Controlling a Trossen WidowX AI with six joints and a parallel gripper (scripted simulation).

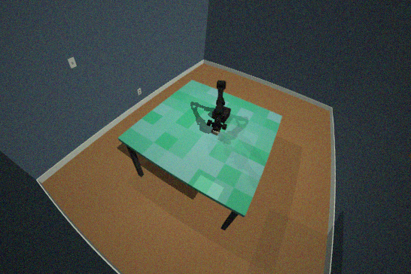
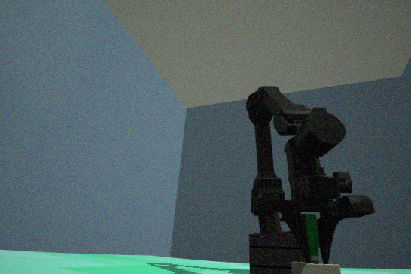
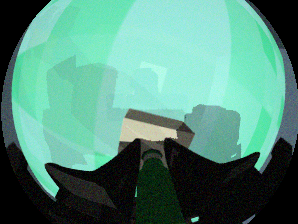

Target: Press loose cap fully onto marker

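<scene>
Now: the green marker 20 mm behind my gripper tip and 30 mm above it. Also, from my gripper tip: green cap (20 mm behind, 50 mm above); pale holder block (20 mm behind, 20 mm below).
</scene>
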